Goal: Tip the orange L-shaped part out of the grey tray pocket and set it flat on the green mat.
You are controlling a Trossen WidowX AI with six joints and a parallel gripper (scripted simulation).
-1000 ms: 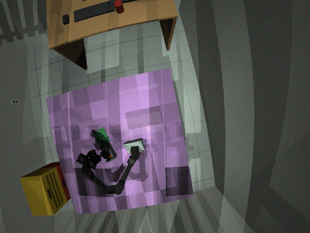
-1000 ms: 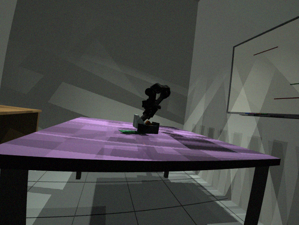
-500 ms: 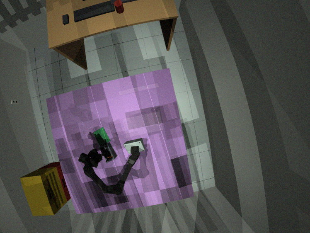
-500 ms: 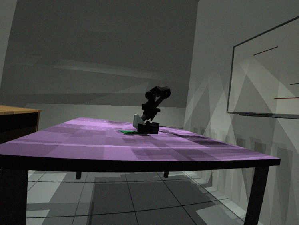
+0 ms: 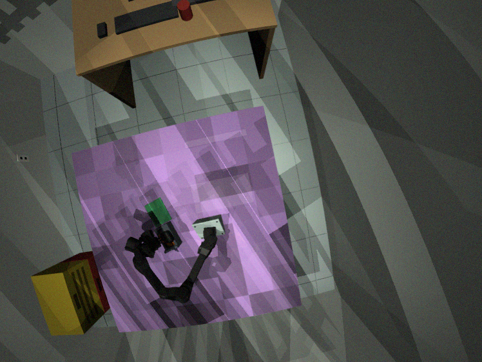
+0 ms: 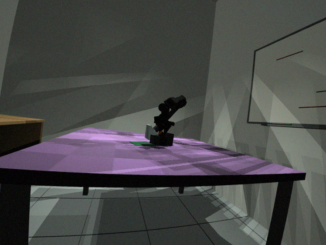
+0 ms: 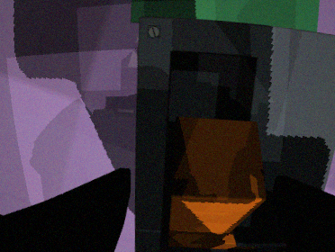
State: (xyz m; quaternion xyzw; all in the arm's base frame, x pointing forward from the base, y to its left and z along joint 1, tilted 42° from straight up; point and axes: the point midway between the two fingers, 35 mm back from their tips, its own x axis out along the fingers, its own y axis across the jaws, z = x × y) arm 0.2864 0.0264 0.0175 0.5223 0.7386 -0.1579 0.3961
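The orange L-shaped part is 3 cm behind my gripper tip, 3 cm to the left of it and 4 cm below it. From my gripper tip the other things lie so: green mat 4 cm ahead, 14 cm to the right, 9 cm below.
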